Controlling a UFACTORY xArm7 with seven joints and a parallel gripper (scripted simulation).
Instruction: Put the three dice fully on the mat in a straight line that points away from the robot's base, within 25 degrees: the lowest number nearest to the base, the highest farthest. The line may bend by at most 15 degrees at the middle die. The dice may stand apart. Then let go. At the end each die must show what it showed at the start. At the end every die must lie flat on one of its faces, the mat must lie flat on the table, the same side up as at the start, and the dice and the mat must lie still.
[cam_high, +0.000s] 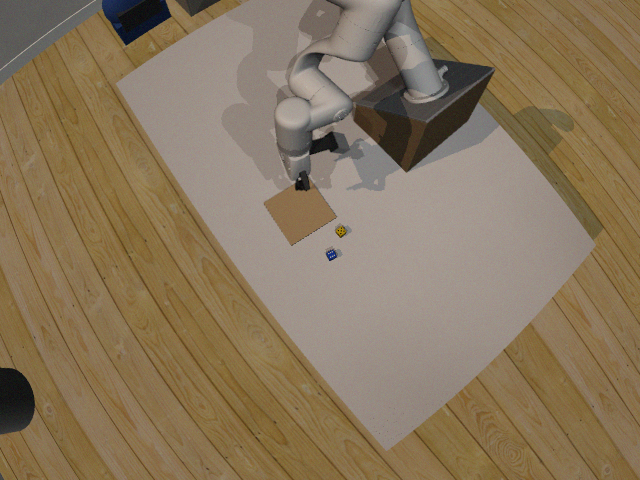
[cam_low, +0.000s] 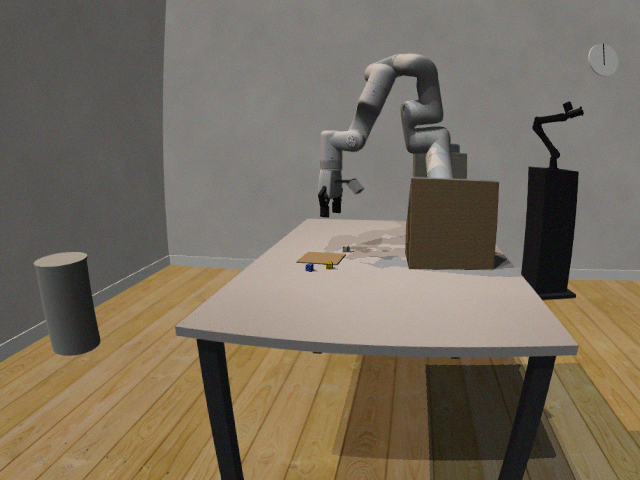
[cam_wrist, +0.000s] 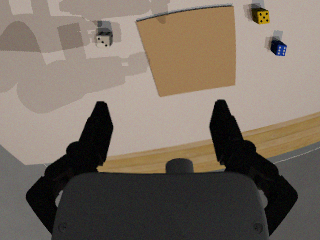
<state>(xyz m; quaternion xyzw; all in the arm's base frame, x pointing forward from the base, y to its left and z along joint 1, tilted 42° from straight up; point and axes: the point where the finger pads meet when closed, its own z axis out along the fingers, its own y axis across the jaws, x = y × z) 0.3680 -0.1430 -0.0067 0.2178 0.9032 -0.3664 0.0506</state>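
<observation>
Now: the white die 50 mm behind my hand, 70 mm to the right of it and 150 mm below it. From my hand the other things lie so: yellow die (160 mm to the left, 150 mm below); blue die (60 mm ahead, 180 mm to the left, 150 mm below); brown mat (30 mm ahead, 40 mm to the left, 150 mm below).
</observation>
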